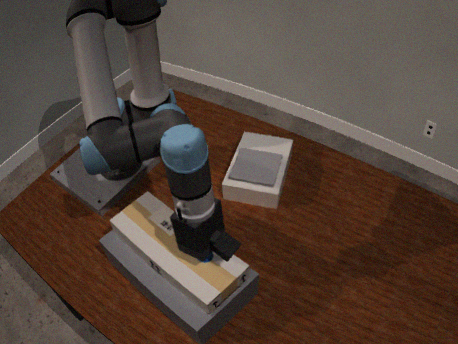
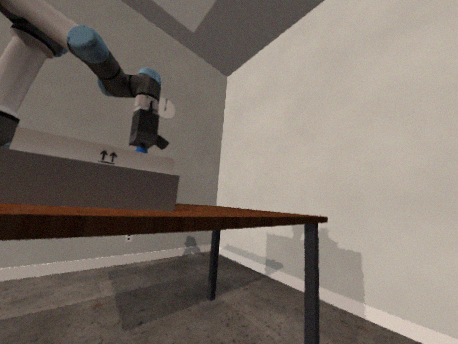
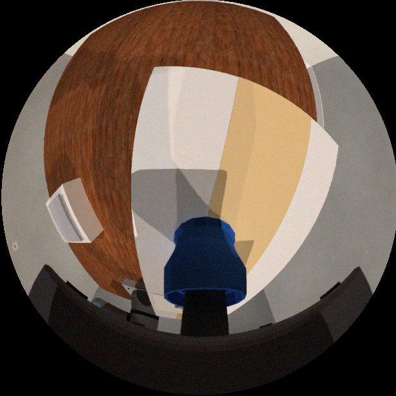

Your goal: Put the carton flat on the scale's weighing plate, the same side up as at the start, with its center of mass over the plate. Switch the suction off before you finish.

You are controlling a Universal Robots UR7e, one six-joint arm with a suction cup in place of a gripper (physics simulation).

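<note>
The carton (image 1: 165,262) (image 2: 75,148) (image 3: 185,125), white with a yellow-tan stripe along its top, lies flat on a grey block (image 1: 230,306) (image 2: 125,189). Two up arrows on its long side point up. My suction cup (image 1: 206,258) (image 2: 141,149) (image 3: 205,230) is blue and sits pressed on the carton's top, off its middle toward the end farther from the arm's base. The scale (image 1: 248,193) (image 3: 86,207) is a white box, apart from the carton, with a grey weighing plate (image 1: 256,166) (image 3: 65,217) on top and nothing on the plate.
The arm's base plate (image 1: 97,187) stands on the wooden table (image 1: 320,240) (image 2: 240,216) (image 3: 100,110), close to the carton's near end. The scale stands behind the block, toward the walls. A table edge runs close along the block's long side.
</note>
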